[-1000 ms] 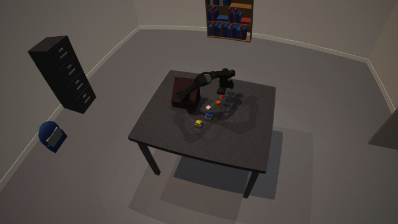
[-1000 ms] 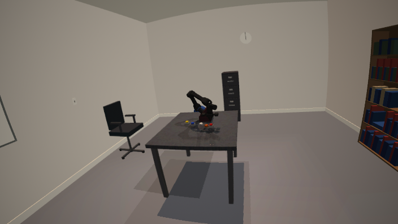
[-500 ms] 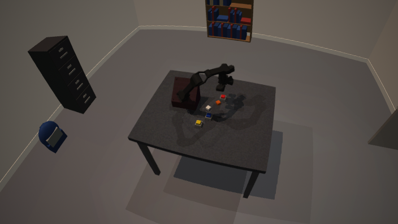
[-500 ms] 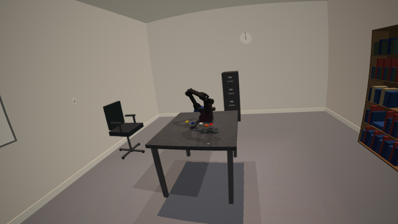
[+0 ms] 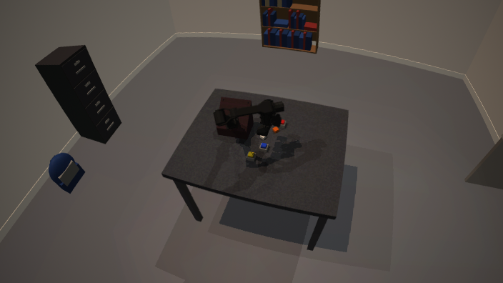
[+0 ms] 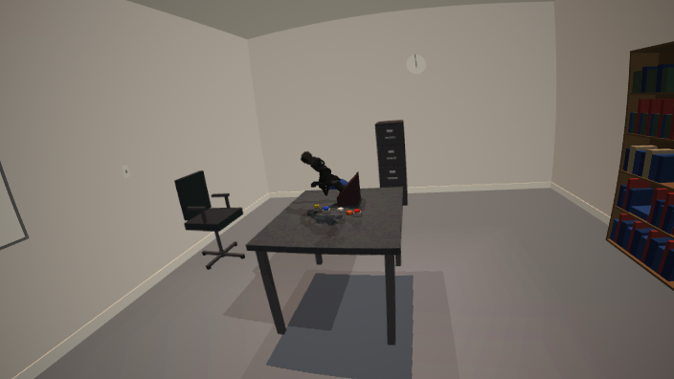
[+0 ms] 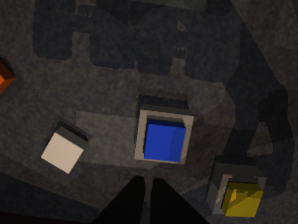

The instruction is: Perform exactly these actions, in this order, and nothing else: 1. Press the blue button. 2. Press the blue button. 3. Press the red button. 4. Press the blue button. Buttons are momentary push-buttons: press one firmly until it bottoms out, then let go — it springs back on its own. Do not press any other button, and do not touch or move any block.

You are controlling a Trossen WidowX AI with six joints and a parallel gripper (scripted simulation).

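Right now my gripper tip is 10 cm above the blue button, 2 cm to the left of it and 2 cm past it. The rest, counted from my gripper tip: white block 12 cm below, 8 cm to the left, 4 cm behind; then yellow button 10 cm to the right, 10 cm below, 9 cm behind; then orange block 15 cm to the left, 12 cm below, 4 cm ahead.
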